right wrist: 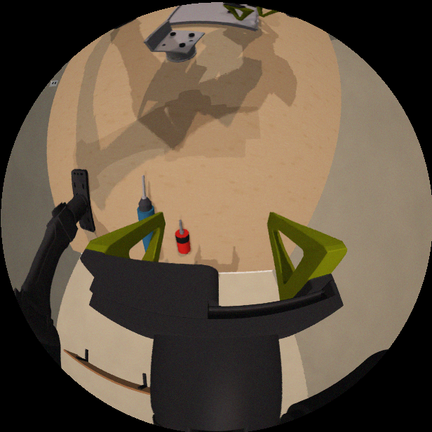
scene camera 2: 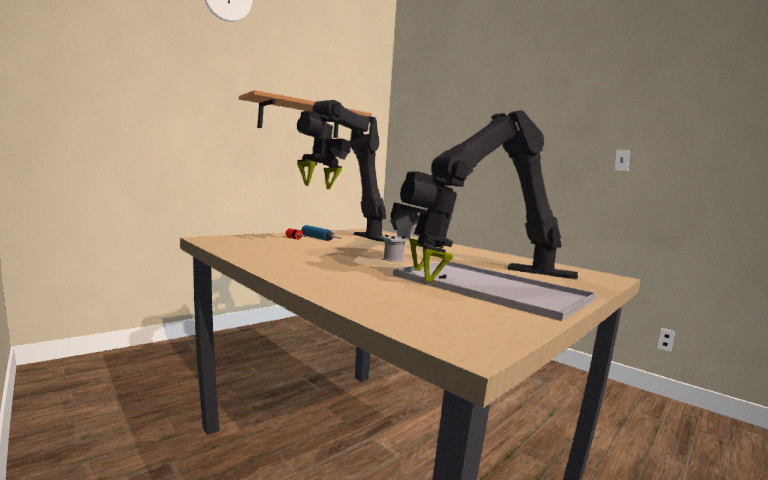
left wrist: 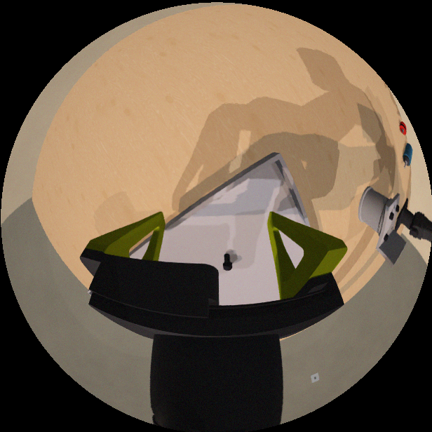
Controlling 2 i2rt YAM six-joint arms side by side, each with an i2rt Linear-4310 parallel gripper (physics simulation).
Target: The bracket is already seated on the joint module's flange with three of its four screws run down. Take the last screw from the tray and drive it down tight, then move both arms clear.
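Places are measured from the left arm's base along level axes (x back, y right, z up), in centimetres.
Pixels of known places: left gripper, fingertip midpoint: [scene camera 2: 422,276]; right gripper, fingertip midpoint: [scene camera 2: 317,187]; left arm's base, origin of the base link: [scene camera 2: 542,272]; right arm's base, origin of the base link: [scene camera 2: 373,237].
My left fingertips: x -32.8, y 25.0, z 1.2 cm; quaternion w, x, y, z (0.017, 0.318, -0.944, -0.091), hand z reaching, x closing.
Note:
Ahead of a thing's pixels: the offset from my left fingertips to its middle.
The last screw @[dx +4.2, dy -3.6, dz -0.4 cm] [scene camera 2: 442,276] [left wrist: 227,262], small and black, lies in the grey tray @[dx +4.5, dy -15.7, dz -0.4 cm] [scene camera 2: 521,305] [left wrist: 225,187] [right wrist: 215,23]. My left gripper [scene camera 2: 423,273] [left wrist: 215,217] [right wrist: 253,16] is open and low over the tray, close to the screw, with nothing between its fingers. The light grey joint module @[dx +18.9, dy +16.3, dz +2.0 cm] [scene camera 2: 393,250] [left wrist: 371,206] [right wrist: 180,54] stands beside the tray. The grey bracket @[dx +18.9, dy +16.3, dz +7.0 cm] [scene camera 2: 403,229] [left wrist: 392,247] [right wrist: 159,37] sits on it, with three black screw heads and an empty hole showing in the right wrist view. My right gripper [scene camera 2: 318,186] [right wrist: 215,217] is open and empty, high above the table.
A blue driver @[dx +35.6, dy +53.9, dz +0.8 cm] [scene camera 2: 317,232] [left wrist: 408,154] [right wrist: 145,212] and a short red driver @[dx +28.5, dy +59.8, dz +0.5 cm] [scene camera 2: 293,233] [left wrist: 403,128] [right wrist: 183,246] lie on the table at its far left in the scene view, below the right gripper. A wall shelf [scene camera 2: 283,100] is behind the right arm.

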